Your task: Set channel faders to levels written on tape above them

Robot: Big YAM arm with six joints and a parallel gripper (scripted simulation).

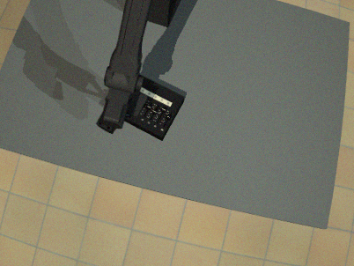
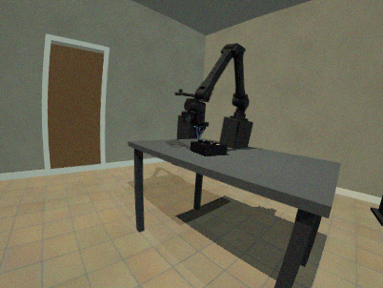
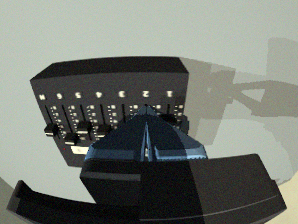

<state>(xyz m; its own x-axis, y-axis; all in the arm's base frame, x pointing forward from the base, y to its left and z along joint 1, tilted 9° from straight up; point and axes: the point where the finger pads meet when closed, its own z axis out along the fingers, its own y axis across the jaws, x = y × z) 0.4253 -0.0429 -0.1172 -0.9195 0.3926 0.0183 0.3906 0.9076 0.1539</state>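
Right now my hand is 30 mm past the fader cap 1, 10 mm to the left of it and 20 mm above it. Also, from my hand: master fader cap: 10 mm ahead, 120 mm to the left, 20 mm below; then fader cap 4: 10 mm behind, 50 mm to the left, 20 mm below; then fader cap 5: 70 mm to the left, 20 mm below.
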